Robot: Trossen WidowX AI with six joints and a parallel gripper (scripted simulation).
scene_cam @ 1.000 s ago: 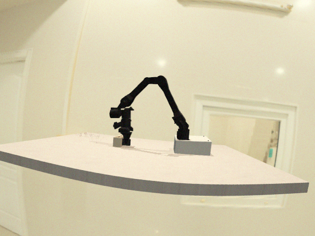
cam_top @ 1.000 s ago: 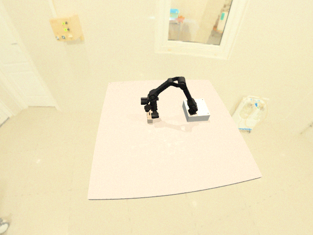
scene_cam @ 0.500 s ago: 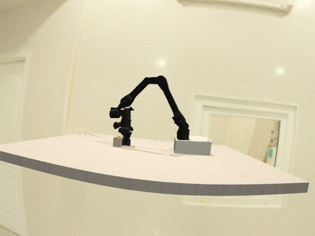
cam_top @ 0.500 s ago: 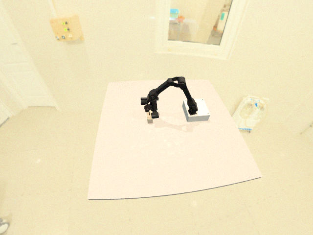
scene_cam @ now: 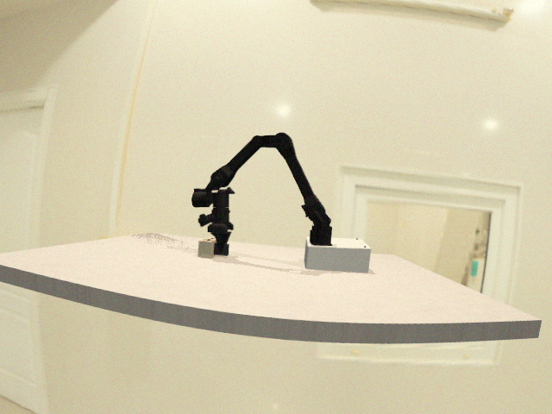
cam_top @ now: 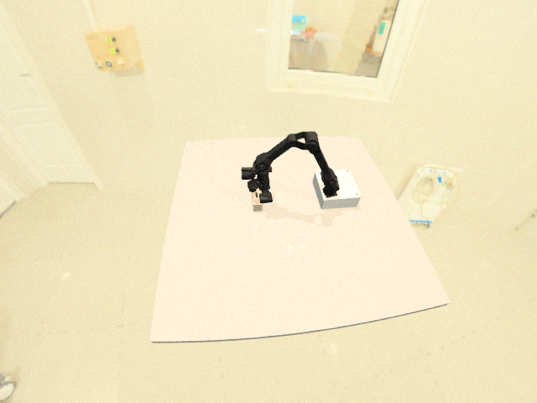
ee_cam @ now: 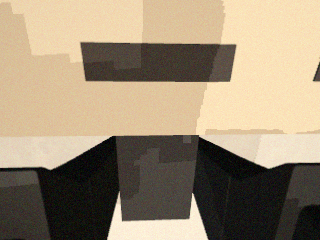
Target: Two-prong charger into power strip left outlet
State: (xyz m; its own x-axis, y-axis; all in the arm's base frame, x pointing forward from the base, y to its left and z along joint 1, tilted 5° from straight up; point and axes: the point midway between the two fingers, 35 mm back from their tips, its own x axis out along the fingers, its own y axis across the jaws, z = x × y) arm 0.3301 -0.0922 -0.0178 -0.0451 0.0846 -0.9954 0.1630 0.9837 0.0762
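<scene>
Right now my gripper tip is 2 cm short of the dark grey charger and 1 cm below it.
</scene>
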